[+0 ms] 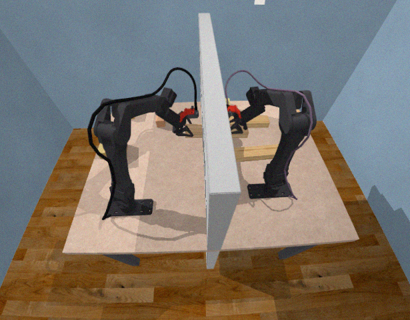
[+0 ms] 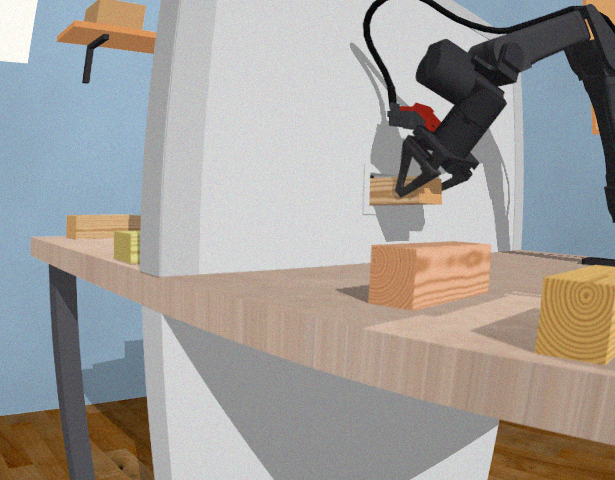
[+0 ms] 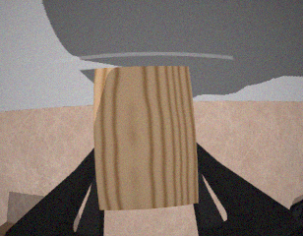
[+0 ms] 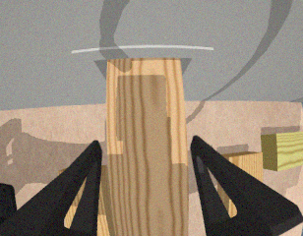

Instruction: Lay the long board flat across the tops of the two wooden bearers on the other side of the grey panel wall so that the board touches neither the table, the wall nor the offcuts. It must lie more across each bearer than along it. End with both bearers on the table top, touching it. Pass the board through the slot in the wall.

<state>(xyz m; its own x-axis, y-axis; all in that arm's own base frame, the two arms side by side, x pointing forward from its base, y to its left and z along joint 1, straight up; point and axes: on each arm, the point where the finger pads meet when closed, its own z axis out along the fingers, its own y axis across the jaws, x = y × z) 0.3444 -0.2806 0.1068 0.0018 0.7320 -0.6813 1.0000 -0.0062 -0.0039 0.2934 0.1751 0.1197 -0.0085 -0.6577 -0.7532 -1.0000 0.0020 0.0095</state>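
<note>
Now: right hand 50 mm to the right of the long board and 20 mm above it. The rest, counted from my right hand: orange block 250 mm ahead, 340 mm to the left, 90 mm below; then yellow block 340 mm ahead, 530 mm to the left, 100 mm below; then yellow-green offcut 280 mm ahead, 50 mm to the right, 100 mm below.
</note>
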